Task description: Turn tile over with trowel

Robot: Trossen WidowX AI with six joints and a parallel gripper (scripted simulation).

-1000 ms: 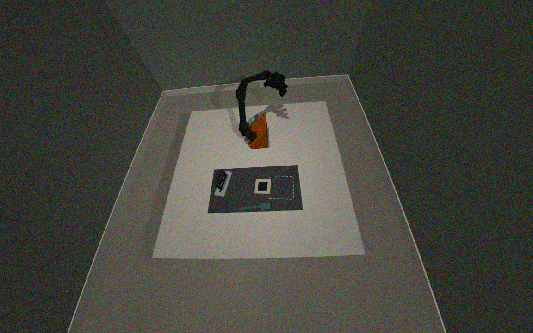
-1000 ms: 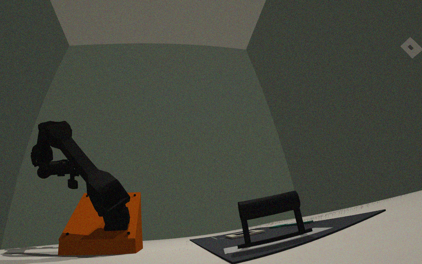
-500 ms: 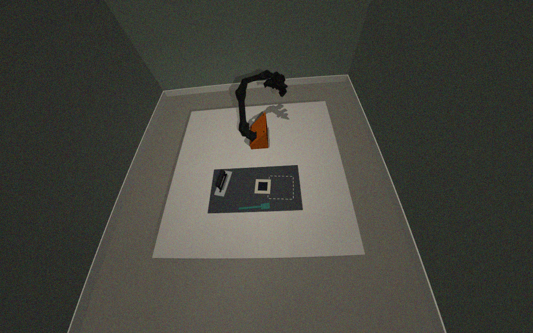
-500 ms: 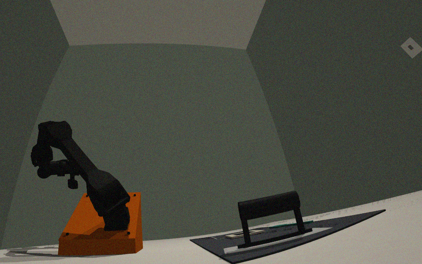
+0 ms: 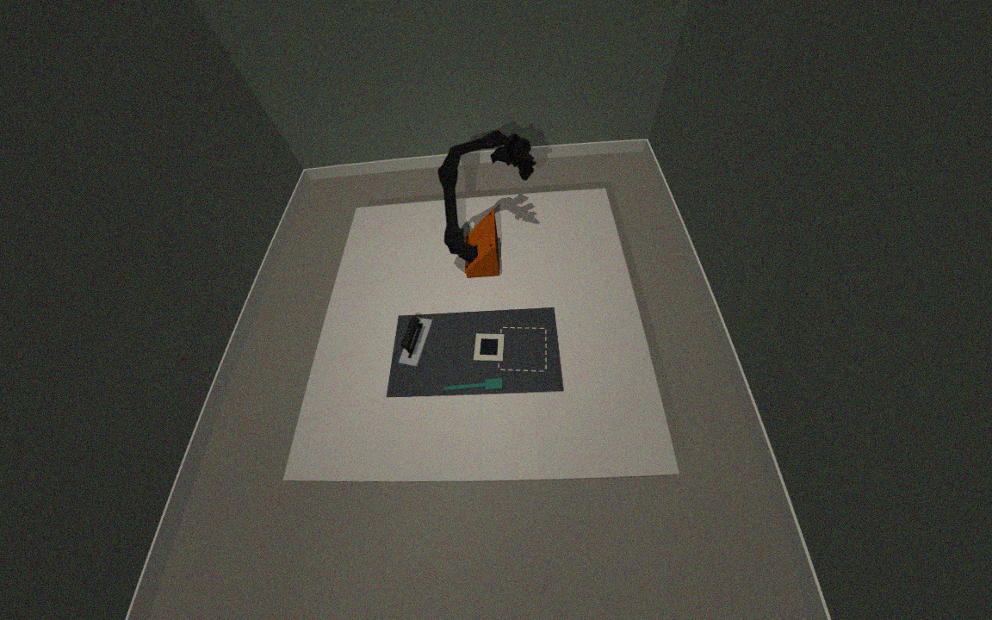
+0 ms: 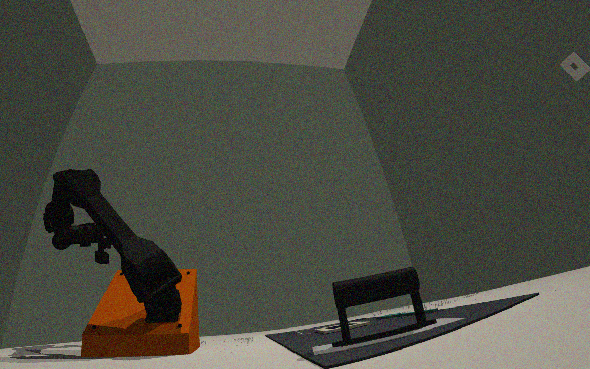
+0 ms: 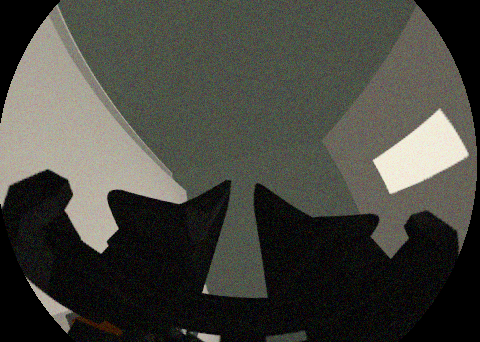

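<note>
My gripper tip is now 53 cm short of the black-handled float, 52 cm to the left of it and 31 cm above it. From my gripper tip the other things lie so: white tile: 60 cm ahead, 23 cm to the right, 35 cm below; green trowel: 75 cm ahead, 27 cm to the right, 35 cm below.
</note>
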